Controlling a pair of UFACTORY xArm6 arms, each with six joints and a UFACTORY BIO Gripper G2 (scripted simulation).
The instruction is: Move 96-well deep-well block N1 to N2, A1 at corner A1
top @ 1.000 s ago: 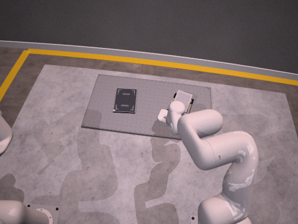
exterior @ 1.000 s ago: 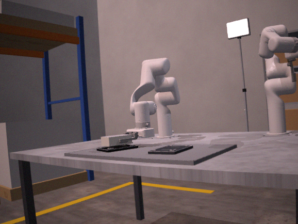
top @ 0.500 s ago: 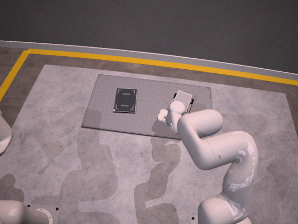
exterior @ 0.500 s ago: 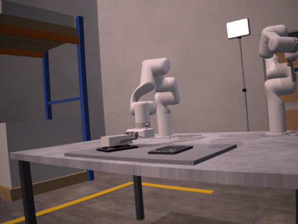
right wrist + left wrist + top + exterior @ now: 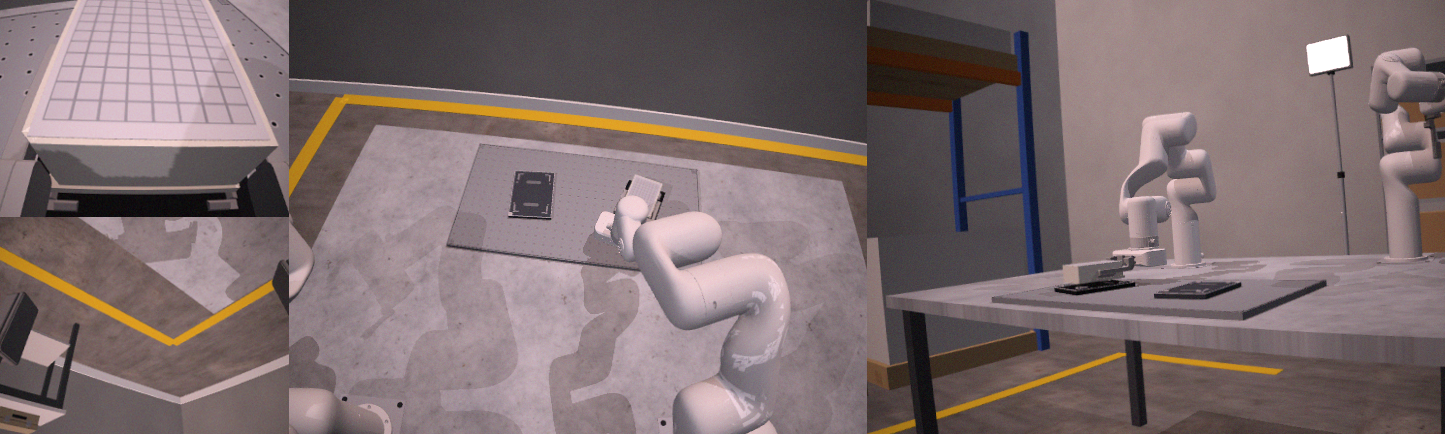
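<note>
Right now my right hand is 10 mm short of the deep-well block. From my right hand the other things lie so: grey perforated board (160 mm to the left, 50 mm below, 10 mm ahead); then black plate nest (40 mm below, 10 mm ahead).
</note>
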